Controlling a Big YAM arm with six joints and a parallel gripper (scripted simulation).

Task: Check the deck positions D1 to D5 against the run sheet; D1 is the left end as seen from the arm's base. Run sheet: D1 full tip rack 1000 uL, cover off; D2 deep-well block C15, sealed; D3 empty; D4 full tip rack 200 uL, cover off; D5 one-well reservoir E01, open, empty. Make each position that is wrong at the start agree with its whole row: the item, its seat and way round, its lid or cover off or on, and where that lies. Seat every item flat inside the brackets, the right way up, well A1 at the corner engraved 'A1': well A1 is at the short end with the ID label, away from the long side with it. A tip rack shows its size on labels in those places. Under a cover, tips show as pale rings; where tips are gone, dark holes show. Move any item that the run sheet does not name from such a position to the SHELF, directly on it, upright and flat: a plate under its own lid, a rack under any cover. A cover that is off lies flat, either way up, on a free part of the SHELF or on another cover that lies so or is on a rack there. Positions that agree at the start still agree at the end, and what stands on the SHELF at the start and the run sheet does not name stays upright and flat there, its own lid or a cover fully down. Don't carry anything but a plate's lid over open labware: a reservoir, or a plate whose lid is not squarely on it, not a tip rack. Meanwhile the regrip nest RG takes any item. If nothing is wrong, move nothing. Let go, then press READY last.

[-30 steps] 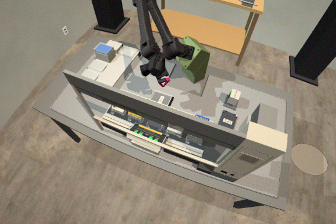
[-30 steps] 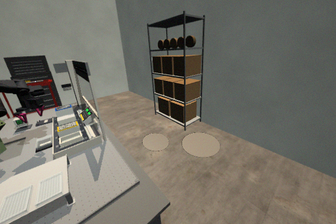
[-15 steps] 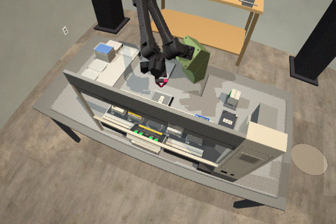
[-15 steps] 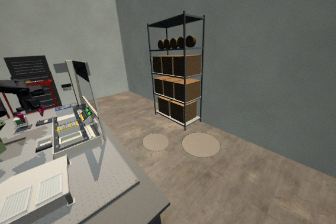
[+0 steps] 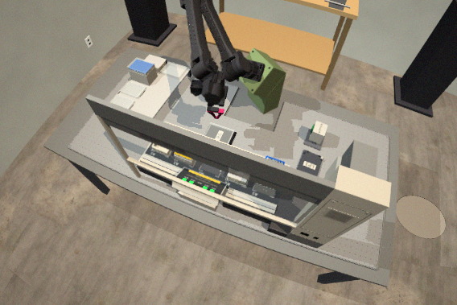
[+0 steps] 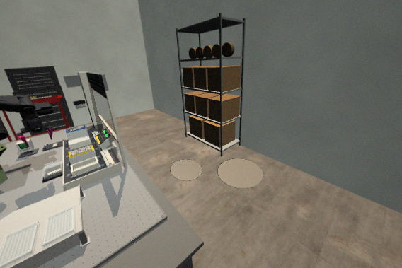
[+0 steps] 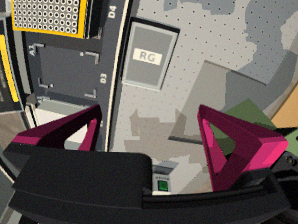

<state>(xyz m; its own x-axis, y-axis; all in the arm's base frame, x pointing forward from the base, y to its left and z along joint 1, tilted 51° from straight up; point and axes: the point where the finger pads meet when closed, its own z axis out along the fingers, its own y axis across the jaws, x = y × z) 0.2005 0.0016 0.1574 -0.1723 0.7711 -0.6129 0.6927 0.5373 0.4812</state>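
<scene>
The clear tip-rack cover is 190 mm below my hand. From my hand the other things lie so: yellow-labelled tip rack: 170 mm ahead, 110 mm below, 70 mm to the right; one-well reservoir: 200 mm to the right, 160 mm ahead, 150 mm below; black regrip nest: 210 mm below.
</scene>
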